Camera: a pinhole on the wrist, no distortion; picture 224 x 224 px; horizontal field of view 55.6 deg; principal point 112.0 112.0 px. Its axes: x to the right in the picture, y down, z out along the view. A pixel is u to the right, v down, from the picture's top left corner.
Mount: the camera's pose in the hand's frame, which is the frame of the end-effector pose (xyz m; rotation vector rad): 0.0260 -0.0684 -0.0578 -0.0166 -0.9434 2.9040
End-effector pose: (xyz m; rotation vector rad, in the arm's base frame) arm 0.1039 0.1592 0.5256 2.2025 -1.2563 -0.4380
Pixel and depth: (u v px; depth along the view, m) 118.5 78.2 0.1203
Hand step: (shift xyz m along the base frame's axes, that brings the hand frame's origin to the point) 0.0664 0.0174 -0.1159
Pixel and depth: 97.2 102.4 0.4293
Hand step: 0.0695 -0.0041 -0.4259
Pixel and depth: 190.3 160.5 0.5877
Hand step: 0.0456 0.2890 -0.5775
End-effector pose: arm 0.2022 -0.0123 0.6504 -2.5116 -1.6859 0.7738
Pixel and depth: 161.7 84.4 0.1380
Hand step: -0.1435 0.0300 -0.0158
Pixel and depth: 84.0 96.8 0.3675
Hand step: -0.3161 0.1017 -0.1718
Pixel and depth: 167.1 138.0 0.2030
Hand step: -0.2238 0.0296 -0.0100
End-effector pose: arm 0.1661 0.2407 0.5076 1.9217 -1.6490 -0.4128
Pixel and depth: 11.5 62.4 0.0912
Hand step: 0.0836 -0.0629 -0.0782
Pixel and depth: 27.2 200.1 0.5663
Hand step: 0.3786 -0.2135 -0.5420
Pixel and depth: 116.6 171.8 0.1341
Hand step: 0.1278 -0.0068 -0.1267
